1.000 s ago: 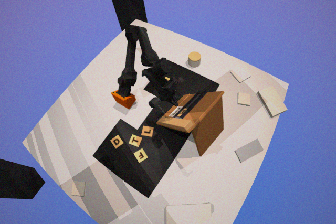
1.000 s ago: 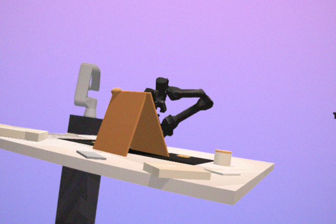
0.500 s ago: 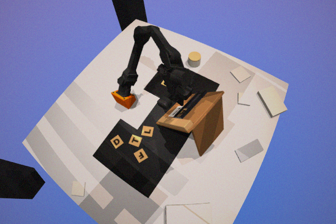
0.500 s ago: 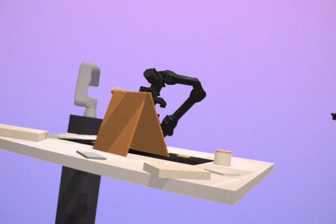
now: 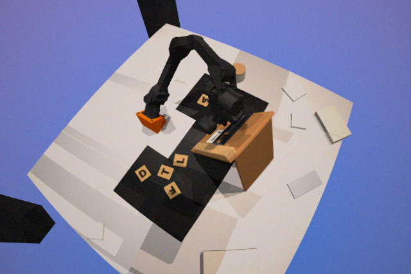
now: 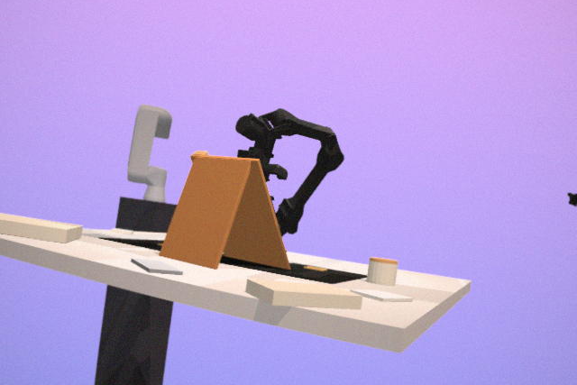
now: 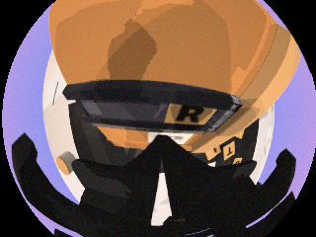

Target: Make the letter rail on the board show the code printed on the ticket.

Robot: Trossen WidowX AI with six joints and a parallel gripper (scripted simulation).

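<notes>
Now: the white ticket 10 cm below my gripper tip, 3 cm behind it and 2 cm to the right of it. Also, from my gripper tip: grey slab: 41 cm ahead, 18 cm below, 3 cm to the left.
</notes>
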